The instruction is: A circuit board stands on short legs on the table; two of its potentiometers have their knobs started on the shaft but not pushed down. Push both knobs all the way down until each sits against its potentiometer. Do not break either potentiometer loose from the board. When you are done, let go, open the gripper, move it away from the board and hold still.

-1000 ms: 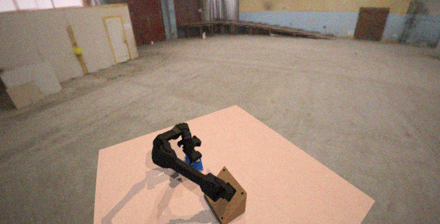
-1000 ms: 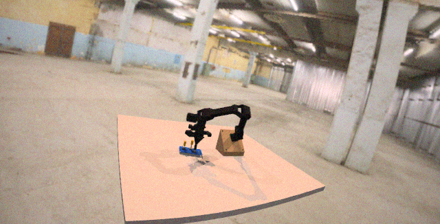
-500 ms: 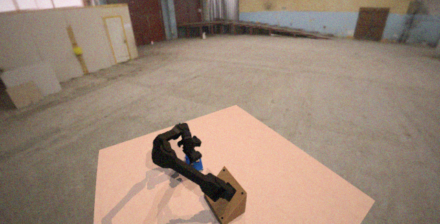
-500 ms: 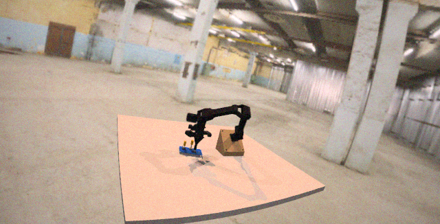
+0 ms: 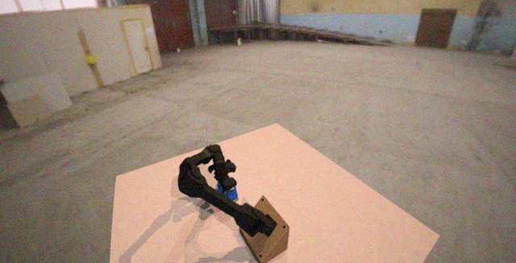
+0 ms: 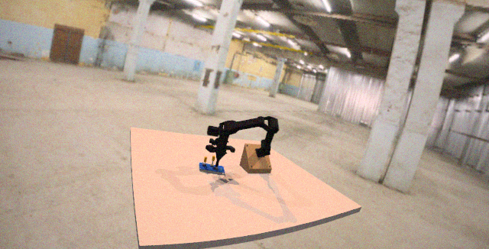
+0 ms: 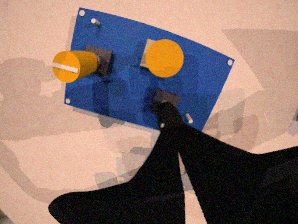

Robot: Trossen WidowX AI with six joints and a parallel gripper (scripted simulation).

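My gripper tip is now 1 cm above the black knob.
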